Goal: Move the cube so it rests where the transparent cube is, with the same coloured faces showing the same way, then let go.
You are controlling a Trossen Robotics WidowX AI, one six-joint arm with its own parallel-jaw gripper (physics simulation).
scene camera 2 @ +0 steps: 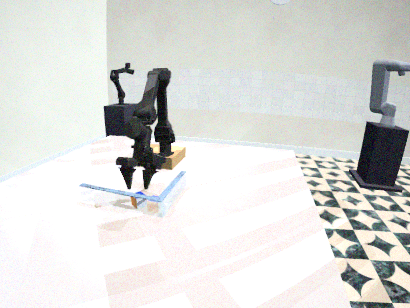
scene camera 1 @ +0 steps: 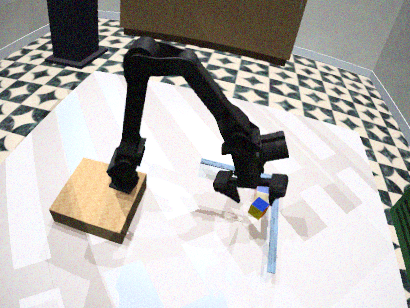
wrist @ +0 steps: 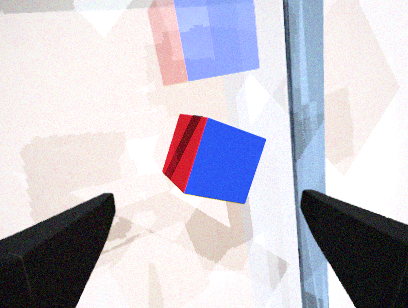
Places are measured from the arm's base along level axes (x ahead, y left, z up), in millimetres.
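Where they show: gripper, fingertip midpoint: (scene camera 2: 137, 189) (scene camera 1: 255, 203) (wrist: 209, 199); arm's base, origin of the base link: (scene camera 1: 124, 182).
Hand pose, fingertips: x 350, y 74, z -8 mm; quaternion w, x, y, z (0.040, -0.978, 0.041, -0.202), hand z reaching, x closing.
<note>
Each offset is from my fingertips to the top centre of the thing.
The solid cube @(17 mm ahead, 12 mm left, 9 mm down) (scene camera 1: 258, 207) (scene camera 2: 134, 202) (wrist: 225, 161) rests on the table, blue face up; a yellow side shows in scene camera 1 and a red side in the wrist view. The transparent cube @(18 mm ahead, 76 mm left, 9 mm down) (scene camera 1: 262, 190) (wrist: 220, 40) has a pale blue top and a pale red side. It stands beyond the solid cube in the wrist view, turned differently and apart from it. In scene camera 1 it is partly hidden. My gripper (scene camera 1: 255, 202) (scene camera 2: 138, 188) (wrist: 209, 199) is open and empty above the solid cube, its fingertips pointing down. The cube appears ahead of the fingertip line in the wrist view.
A low clear wall with a blue top edge (scene camera 1: 273, 240) (scene camera 2: 111, 190) (wrist: 307, 100) forms a corner around both cubes. In the wrist view the right fingertip overlaps this wall. The arm's wooden base block (scene camera 1: 85, 197) (scene camera 2: 177, 158) stands on the table, away from the cubes.
</note>
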